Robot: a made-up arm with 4 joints. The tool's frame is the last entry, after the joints. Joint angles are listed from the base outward. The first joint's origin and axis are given. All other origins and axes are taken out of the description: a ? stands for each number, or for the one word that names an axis. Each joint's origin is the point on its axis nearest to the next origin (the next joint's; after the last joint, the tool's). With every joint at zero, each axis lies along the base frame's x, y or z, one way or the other. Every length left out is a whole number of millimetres.
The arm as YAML. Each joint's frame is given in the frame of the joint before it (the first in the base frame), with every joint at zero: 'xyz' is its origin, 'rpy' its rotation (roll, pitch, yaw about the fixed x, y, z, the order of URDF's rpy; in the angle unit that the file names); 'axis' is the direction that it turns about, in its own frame. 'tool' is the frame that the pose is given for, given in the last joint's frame.
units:
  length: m
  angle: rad
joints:
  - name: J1
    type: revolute
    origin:
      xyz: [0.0, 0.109, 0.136]
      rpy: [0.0, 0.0, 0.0]
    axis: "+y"
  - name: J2
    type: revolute
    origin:
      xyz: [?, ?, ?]
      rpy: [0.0, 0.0, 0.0]
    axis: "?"
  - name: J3
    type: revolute
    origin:
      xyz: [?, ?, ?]
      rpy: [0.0, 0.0, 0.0]
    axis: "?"
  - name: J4
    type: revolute
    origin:
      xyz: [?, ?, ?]
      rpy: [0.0, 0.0, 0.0]
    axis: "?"
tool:
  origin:
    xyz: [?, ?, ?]
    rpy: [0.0, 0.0, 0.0]
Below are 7 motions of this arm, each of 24 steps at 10 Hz.
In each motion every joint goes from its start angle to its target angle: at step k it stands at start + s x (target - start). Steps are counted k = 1, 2, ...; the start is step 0. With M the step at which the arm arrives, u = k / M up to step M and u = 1 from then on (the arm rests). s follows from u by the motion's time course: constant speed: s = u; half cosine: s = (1 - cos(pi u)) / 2; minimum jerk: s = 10 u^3 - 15 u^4 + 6 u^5.
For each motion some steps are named. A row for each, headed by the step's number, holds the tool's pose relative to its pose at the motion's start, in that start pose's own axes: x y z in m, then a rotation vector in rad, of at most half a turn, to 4 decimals.
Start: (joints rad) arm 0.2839 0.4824 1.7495 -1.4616
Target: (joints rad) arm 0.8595 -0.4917 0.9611 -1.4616
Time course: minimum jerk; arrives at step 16
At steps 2, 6, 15, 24:
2: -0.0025 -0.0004 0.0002 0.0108 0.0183 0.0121
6: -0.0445 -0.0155 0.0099 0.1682 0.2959 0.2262
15: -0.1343 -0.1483 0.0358 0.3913 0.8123 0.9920
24: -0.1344 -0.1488 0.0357 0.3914 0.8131 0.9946

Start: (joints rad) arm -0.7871 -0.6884 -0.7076 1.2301
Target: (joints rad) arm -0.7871 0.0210 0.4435 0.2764
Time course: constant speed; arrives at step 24
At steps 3, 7, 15, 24:
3: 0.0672 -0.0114 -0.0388 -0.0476 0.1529 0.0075
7: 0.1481 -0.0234 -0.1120 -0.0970 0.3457 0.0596
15: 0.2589 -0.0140 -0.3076 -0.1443 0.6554 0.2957
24: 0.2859 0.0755 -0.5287 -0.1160 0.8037 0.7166

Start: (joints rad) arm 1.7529 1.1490 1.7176 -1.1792
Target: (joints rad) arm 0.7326 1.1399 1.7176 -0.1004
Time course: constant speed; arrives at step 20
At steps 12, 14, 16, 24:
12: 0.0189 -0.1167 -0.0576 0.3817 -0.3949 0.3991
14: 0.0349 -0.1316 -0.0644 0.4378 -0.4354 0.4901
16: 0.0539 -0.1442 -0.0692 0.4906 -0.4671 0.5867
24: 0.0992 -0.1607 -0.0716 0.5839 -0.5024 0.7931

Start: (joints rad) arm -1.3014 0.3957 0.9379 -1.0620
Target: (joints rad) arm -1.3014 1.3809 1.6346 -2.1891
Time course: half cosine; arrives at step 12
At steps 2, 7, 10, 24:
2: 0.0097 0.0243 0.0064 -0.0377 -0.0661 -0.0270
7: 0.1189 0.1831 0.0931 -0.4280 -0.5098 -0.5030
10: 0.2064 0.2132 0.1606 -0.6645 -0.5979 -0.9164
24: 0.2275 0.2117 0.1775 -0.7159 -0.5973 -1.0183

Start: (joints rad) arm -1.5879 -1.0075 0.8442 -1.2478
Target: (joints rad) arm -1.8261 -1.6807 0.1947 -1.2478
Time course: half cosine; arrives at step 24
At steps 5, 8, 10, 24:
5: -0.0124 -0.0088 -0.0040 -0.0569 0.0971 0.0117
8: -0.0304 -0.0229 -0.0059 -0.1409 0.2344 0.0234
10: -0.0451 -0.0356 -0.0040 -0.2125 0.3467 0.0290
24: -0.1061 -0.1036 0.0579 -0.6273 0.9094 0.0056

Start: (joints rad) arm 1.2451 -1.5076 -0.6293 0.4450
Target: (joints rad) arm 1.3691 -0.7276 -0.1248 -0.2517
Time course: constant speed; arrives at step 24
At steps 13, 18, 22, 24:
13: 0.1173 0.0603 -0.1969 -0.0073 0.2929 0.2669
18: 0.1333 0.1060 -0.2707 0.0092 0.3556 0.3922
22: 0.1346 0.1495 -0.3232 0.0309 0.3838 0.4942
24: 0.1317 0.1731 -0.3466 0.0445 0.3905 0.5444

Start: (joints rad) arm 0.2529 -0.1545 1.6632 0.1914
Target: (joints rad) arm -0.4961 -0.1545 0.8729 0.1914
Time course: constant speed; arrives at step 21
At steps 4, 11, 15, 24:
4: -0.0693 -0.0011 0.0313 -0.1411 -0.0304 -0.1696
11: -0.1886 0.0363 0.0761 -0.3887 -0.1332 -0.4520
15: -0.2521 0.0757 0.0879 -0.5280 -0.2201 -0.6025
24: -0.3363 0.1480 0.0780 -0.7301 -0.3890 -0.8088

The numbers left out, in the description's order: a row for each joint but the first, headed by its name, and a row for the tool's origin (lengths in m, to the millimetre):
J2: xyz -0.212 0.0 -0.026, axis +x
J3: xyz 0.0 -0.07 -0.193, axis +z
J4: xyz 0.082 -0.324 0.0, axis +x
tool: xyz 0.0 -0.06 0.217

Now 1 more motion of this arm.
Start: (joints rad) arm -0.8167 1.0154 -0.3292 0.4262
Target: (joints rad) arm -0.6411 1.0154 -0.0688 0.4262
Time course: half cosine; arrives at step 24
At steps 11, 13, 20, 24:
11: 0.0117 0.0184 0.0028 -0.0108 0.0553 0.0280
13: 0.0153 0.0240 0.0029 -0.0132 0.0721 0.0363
20: 0.0260 0.0400 0.0018 -0.0178 0.1198 0.0594
24: 0.0280 0.0430 0.0014 -0.0183 0.1285 0.0636

